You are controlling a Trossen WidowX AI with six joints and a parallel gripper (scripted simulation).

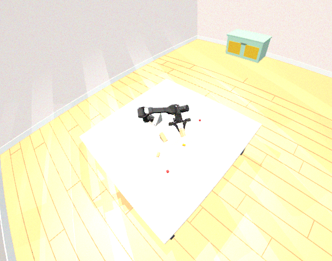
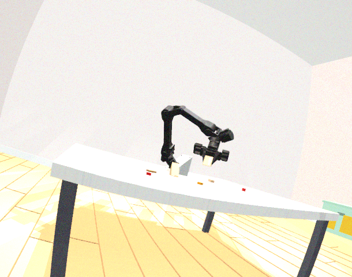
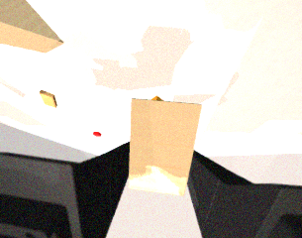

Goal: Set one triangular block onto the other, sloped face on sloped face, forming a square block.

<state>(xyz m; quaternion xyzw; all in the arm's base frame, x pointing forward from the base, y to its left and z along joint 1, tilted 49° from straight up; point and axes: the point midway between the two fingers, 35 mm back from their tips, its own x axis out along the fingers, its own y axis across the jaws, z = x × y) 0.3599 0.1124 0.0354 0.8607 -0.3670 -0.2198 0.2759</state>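
Right now my gripper tip is 100 mm above the orange piece, 50 mm short of it and 40 mm to the left of it. The rest, counted from my gripper tip: tan stick 250 mm behind, 180 mm to the left, 100 mm below; then tan triangular block 10 mm above.
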